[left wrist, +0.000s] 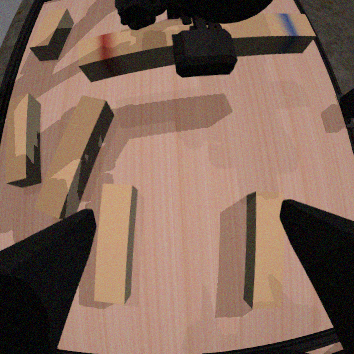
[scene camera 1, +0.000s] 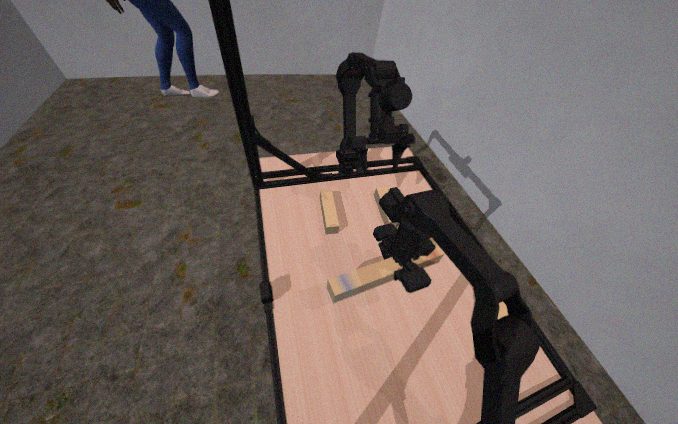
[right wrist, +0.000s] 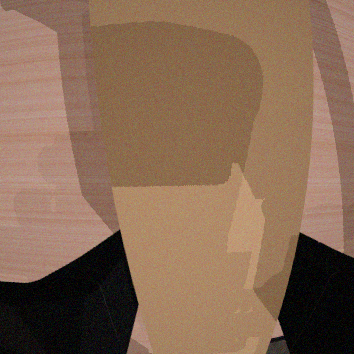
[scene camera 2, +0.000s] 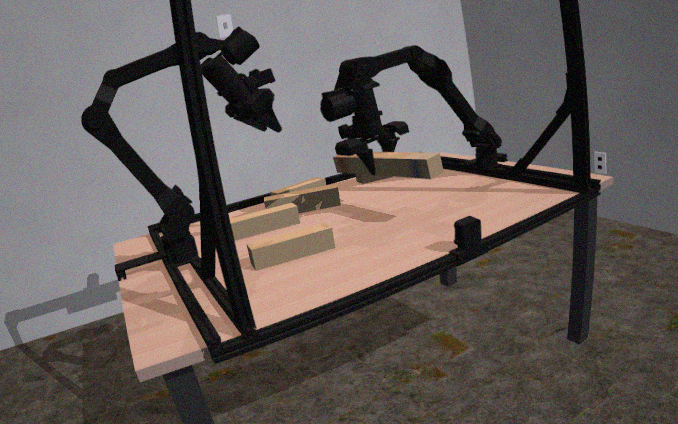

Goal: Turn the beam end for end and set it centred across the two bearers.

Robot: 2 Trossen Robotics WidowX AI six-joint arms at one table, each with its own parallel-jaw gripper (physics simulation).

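Places are measured from the left arm's base along level axes (x back, y down, z right), in millimetres.
Pixels of known places: left gripper, between the fingertips: (left wrist: 188, 214) (scene camera 1: 380, 171) (scene camera 2: 272, 130); right gripper, between the fingertips: (scene camera 1: 391, 272) (right wrist: 201, 222) (scene camera 2: 381, 171); left arm's base, origin of its link: (scene camera 1: 344, 169) (scene camera 2: 182, 260); right arm's base, origin of its link: (scene camera 2: 487, 166).
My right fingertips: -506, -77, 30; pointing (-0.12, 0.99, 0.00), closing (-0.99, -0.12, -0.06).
Ahead of a thing's pixels: the offset from my right fingertips to its top centre, as dx, dy, dz.
The long beam @(+1, -52, +14) (scene camera 1: 370, 277) (scene camera 2: 395, 162) (left wrist: 252, 30) (right wrist: 200, 125) has a red band near its wall-side end and a blue band near its other end. My right gripper (scene camera 1: 402, 267) (scene camera 2: 380, 159) (right wrist: 201, 222) is shut on it near mid-length, holding it above the table, its shadow detached. Two roughly parallel blocks, seemingly the bearers, lie apart: one @(+298, +52, +96) (scene camera 1: 330, 212) (scene camera 2: 292, 247) (left wrist: 267, 245) farther from the wall, the other @(+274, +52, -126) (scene camera 1: 383, 205) (scene camera 2: 265, 220) (left wrist: 114, 240) nearer, partly hidden in scene camera 1. My left gripper (scene camera 1: 380, 166) (scene camera 2: 272, 130) (left wrist: 188, 214) is open and empty, high above the bearers' end.
A slanted block @(+137, +46, -194) (scene camera 2: 305, 201) (left wrist: 70, 150) and a shorter block @(+92, +52, -309) (left wrist: 22, 140) lie wall-side of the bearers. Another block @(-176, +49, -298) (left wrist: 52, 30) lies farther along, near the beam's red end. Black rails (scene camera 1: 266, 250) edge the table, with a small black box (scene camera 2: 467, 234) on one.
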